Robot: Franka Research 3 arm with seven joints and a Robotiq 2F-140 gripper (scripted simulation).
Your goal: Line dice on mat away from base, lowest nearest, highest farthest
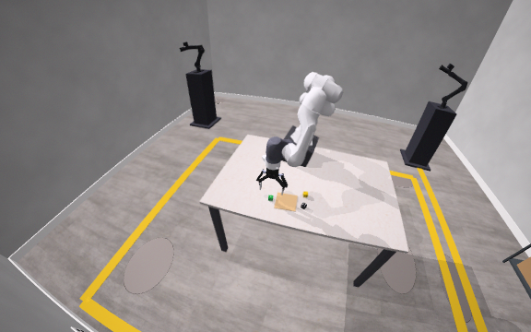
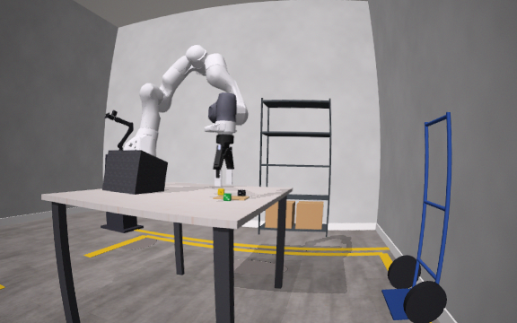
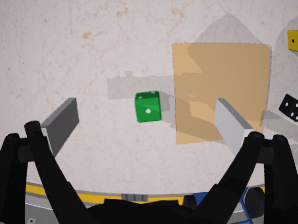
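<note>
Right now the yellow die is 22 cm to the left of my hand, 10 cm behind it and 6 cm below it. Round my hand: black die (23 cm to the left, 6 cm below, 1 cm ahead); then green die (6 cm below, 2 cm ahead); then tan mat (11 cm to the left, 7 cm below).
</note>
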